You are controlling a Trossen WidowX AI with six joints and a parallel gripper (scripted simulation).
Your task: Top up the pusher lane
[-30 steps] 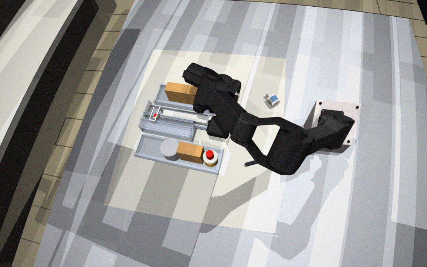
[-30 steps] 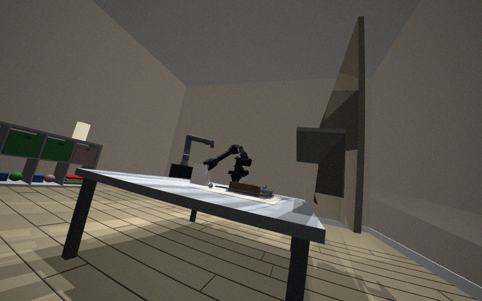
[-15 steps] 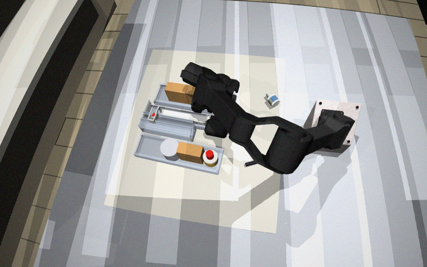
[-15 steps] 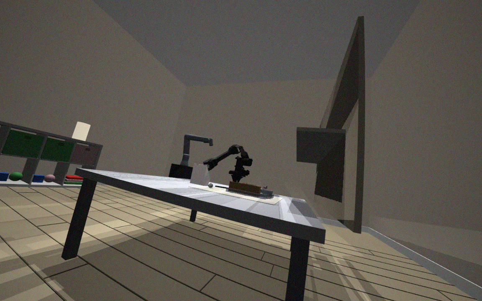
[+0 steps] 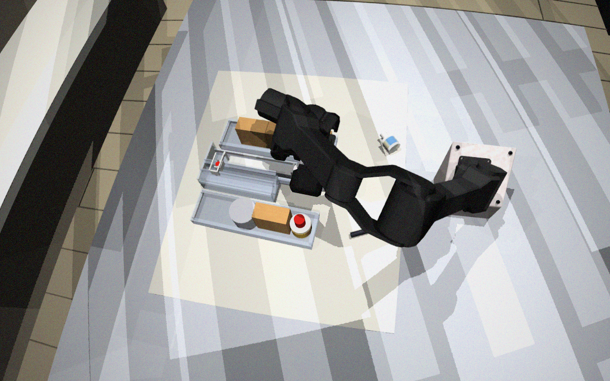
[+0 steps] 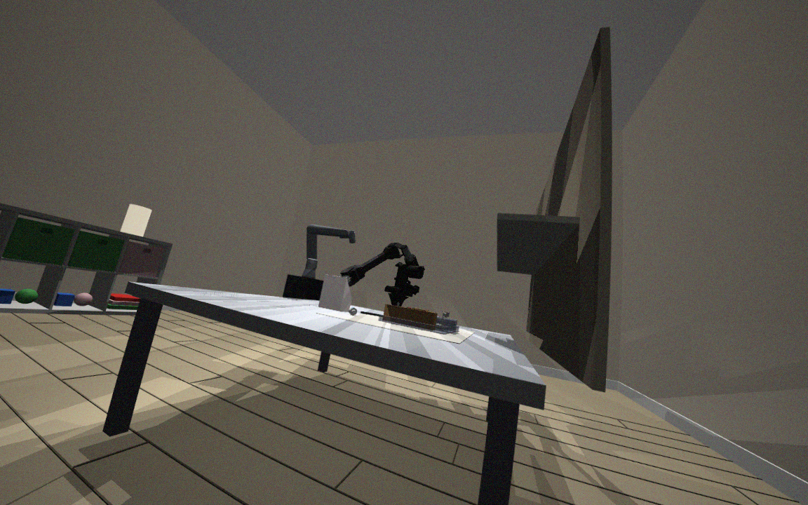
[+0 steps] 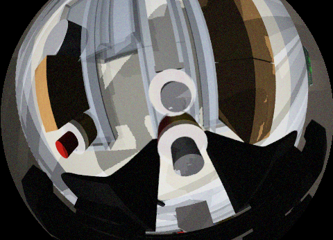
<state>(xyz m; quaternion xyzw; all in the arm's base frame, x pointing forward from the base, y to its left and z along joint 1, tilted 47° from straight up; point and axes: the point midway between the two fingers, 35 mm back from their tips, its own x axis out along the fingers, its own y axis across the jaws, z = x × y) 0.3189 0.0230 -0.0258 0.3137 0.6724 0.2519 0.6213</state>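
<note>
Now: the sprung lane 16 cm ahead of my gripper tip, 1 cm to the left of it and 3 cm below it. The rest, counted from my gripper tip: red mark (23 cm ahead, 2 cm to the left, 2 cm above); dark rod (15 cm behind, 10 cm to the left, 5 cm below).
</note>
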